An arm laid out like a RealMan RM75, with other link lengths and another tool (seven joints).
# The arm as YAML. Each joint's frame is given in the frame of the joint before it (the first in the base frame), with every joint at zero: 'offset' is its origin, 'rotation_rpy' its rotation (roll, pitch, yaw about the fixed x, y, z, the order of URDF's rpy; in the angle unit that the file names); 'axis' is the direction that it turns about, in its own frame. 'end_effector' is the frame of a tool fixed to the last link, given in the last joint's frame.
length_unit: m
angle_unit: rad
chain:
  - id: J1
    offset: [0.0, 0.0, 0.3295]
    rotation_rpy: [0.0, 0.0, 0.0]
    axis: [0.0, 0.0, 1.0]
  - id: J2
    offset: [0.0, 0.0, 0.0]
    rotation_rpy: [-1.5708, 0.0, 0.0]
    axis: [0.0, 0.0, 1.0]
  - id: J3
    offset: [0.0, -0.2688, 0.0]
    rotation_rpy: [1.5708, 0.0, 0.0]
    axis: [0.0, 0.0, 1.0]
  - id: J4
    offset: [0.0, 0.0, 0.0]
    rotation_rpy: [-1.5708, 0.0, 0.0]
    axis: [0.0, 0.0, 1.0]
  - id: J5
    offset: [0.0, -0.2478, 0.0]
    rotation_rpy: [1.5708, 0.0, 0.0]
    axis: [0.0, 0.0, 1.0]
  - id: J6
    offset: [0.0, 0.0, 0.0]
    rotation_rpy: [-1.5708, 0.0, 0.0]
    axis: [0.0, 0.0, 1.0]
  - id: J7
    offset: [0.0, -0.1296, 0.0]
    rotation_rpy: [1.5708, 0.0, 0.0]
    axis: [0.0, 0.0, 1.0]
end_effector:
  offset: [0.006, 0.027, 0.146]
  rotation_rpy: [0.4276, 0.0, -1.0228]
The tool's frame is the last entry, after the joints.
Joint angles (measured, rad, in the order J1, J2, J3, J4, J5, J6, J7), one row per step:
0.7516, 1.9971, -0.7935, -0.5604, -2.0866, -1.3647, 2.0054
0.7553, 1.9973, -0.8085, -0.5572, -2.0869, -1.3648, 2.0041
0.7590, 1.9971, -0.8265, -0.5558, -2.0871, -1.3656, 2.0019
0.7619, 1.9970, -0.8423, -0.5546, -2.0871, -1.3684, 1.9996
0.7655, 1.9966, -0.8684, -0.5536, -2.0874, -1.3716, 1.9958
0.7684, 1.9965, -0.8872, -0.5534, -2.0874, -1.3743, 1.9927
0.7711, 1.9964, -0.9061, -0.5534, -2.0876, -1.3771, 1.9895
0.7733, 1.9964, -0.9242, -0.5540, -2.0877, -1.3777, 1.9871
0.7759, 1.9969, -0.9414, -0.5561, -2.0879, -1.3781, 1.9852
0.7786, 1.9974, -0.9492, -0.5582, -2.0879, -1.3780, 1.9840
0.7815, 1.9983, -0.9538, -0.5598, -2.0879, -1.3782, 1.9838
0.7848, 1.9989, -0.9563, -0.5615, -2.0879, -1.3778, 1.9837
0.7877, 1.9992, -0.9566, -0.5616, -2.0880, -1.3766, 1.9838
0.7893, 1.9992, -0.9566, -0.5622, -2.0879, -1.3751, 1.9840
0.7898, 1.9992, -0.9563, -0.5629, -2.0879, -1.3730, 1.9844
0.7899, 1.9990, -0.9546, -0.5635, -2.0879, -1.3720, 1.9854
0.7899, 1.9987, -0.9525, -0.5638, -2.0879, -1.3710, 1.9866
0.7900, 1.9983, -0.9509, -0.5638, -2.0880, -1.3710, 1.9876
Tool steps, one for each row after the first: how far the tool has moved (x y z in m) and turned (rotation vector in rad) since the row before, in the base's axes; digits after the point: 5 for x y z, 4 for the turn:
-0.00067, -0.00246, -0.00346, -0.0122, -0.0089, 0.0091
-0.00063, -0.00271, -0.00339, -0.0130, -0.0115, 0.0125
-0.00062, -0.00300, -0.00298, -0.0131, -0.0092, 0.0116
-0.00013, -0.00467, -0.00451, -0.0197, -0.0165, 0.0182
-0.00032, -0.00337, -0.00314, -0.0142, -0.0116, 0.0142
-0.00011, -0.00347, -0.00307, -0.0143, -0.0119, 0.0143
0.00022, -0.00277, -0.00278, -0.0116, -0.0120, 0.0126
-0.00027, -0.00234, -0.00255, -0.0103, -0.0114, 0.0132
-0.00099, -0.00053, -0.00106, -0.0038, -0.0053, 0.0086
-0.00141, -0.00021, -0.00083, -0.0027, -0.0026, 0.0062
-0.00161, 0.00049, -0.00035, -0.0006, -0.0016, 0.0056
-0.00120, 0.00076, -0.00016, 0.0007, -0.0005, 0.0028
-0.00067, 0.00084, 0.00012, 0.0018, -0.0005, 0.0015
-0.00015, 0.00084, 0.00018, 0.0025, -0.0005, 0.0001
-0.00013, 0.00077, 0.00047, 0.0024, 0.0007, -0.0013
-0.00005, 0.00079, 0.00053, 0.0025, 0.0010, -0.0020
-0.00005, 0.00042, 0.00043, 0.0011, 0.0009, -0.0015

